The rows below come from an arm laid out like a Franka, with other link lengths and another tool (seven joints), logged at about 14 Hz.
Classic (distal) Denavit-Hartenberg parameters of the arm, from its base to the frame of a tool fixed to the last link. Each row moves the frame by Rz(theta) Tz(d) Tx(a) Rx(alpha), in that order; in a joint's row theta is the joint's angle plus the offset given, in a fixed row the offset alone. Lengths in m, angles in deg.
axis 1: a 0, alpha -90, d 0.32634, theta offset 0
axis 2: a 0, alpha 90, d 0, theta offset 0
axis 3: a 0.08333, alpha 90, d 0.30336, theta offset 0
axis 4: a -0.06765, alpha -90, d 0, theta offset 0
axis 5: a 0, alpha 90, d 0.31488, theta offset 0
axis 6: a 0.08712, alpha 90, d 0, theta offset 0
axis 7: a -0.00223, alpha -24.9, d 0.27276, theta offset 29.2
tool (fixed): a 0, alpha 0, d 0.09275, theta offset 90
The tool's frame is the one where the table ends.
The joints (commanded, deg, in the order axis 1, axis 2, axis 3, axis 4, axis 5, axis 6, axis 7), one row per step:
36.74 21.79 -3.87 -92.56 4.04 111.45 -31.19
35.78 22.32 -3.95 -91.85 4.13 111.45 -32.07
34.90 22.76 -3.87 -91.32 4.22 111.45 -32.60
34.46 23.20 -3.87 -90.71 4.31 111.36 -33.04
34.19 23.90 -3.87 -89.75 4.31 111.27 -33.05
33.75 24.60 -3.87 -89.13 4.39 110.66 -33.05
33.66 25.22 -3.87 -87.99 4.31 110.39 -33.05
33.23 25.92 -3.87 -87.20 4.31 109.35 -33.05
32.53 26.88 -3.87 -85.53 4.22 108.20 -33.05
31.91 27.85 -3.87 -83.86 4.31 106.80 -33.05
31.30 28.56 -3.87 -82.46 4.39 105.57 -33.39
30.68 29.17 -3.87 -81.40 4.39 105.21 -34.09
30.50 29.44 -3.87 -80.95 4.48 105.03 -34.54
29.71 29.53 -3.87 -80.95 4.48 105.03 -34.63
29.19 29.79 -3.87 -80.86 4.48 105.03 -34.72
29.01 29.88 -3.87 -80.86 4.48 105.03 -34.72
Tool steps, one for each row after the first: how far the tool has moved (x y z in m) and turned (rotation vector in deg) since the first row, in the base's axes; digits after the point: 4 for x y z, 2 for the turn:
0.0086 -0.0063 -0.0006 0.17 -0.15 -0.17
0.0149 -0.0114 -0.0015 0.32 -0.19 -0.47
0.0192 -0.0134 -0.0020 0.44 -0.24 -0.49
0.0243 -0.0135 -0.0028 0.49 -0.41 -0.72
0.0249 -0.0177 -0.0065 0.18 0.21 -1.15
0.0296 -0.0163 -0.0055 0.22 -0.06 -1.17
0.0290 -0.0215 -0.0086 -0.27 0.75 -1.53
0.0340 -0.0270 -0.0086 -0.58 1.08 -2.11
0.0366 -0.0318 -0.0091 -0.87 1.72 -2.65
0.0392 -0.0365 -0.0085 -1.04 2.22 -2.86
0.0453 -0.0404 -0.0082 -0.95 2.13 -2.73
0.0471 -0.0408 -0.0083 -0.85 2.17 -2.47
0.0504 -0.0484 -0.0093 -0.87 2.25 -3.17
0.0525 -0.0534 -0.0114 -0.94 2.40 -3.60
0.0530 -0.0553 -0.0123 -0.99 2.48 -3.78

